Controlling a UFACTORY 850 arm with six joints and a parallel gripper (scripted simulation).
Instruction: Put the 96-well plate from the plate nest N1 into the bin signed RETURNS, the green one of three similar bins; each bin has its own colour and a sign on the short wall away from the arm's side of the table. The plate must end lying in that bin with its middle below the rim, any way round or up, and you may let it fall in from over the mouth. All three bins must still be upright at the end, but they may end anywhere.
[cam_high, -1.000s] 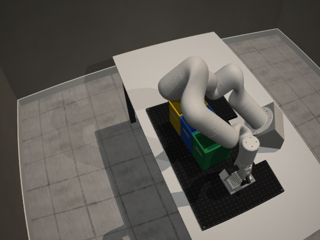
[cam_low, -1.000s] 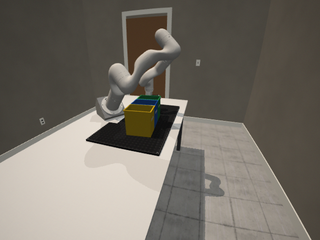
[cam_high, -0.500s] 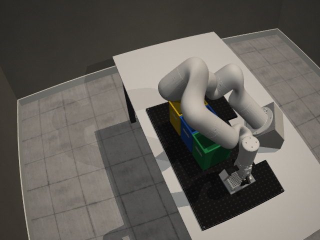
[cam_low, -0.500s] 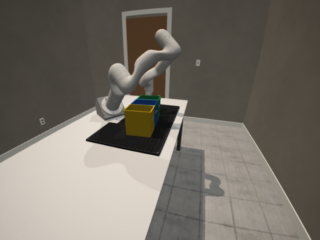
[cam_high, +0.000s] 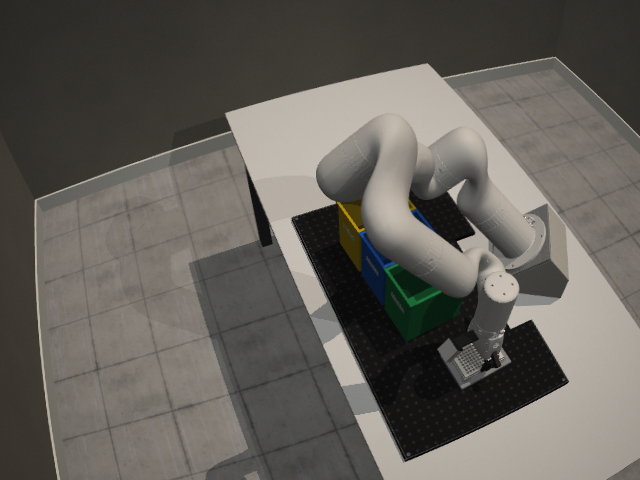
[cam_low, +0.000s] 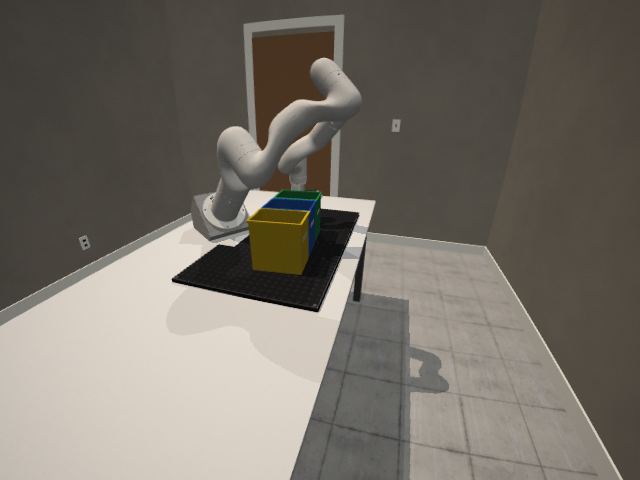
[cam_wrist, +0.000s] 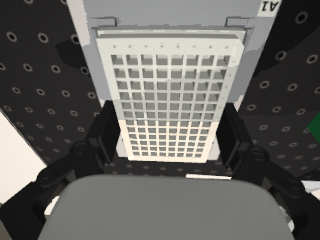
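My hand is 1 cm above the white 96-well plate. The rest, counted from my hand: blue bin 34 cm to the right, 6 cm above, 4 cm ahead; green bin 21 cm to the right, 6 cm above, 4 cm ahead; grey plate nest 2 cm below.
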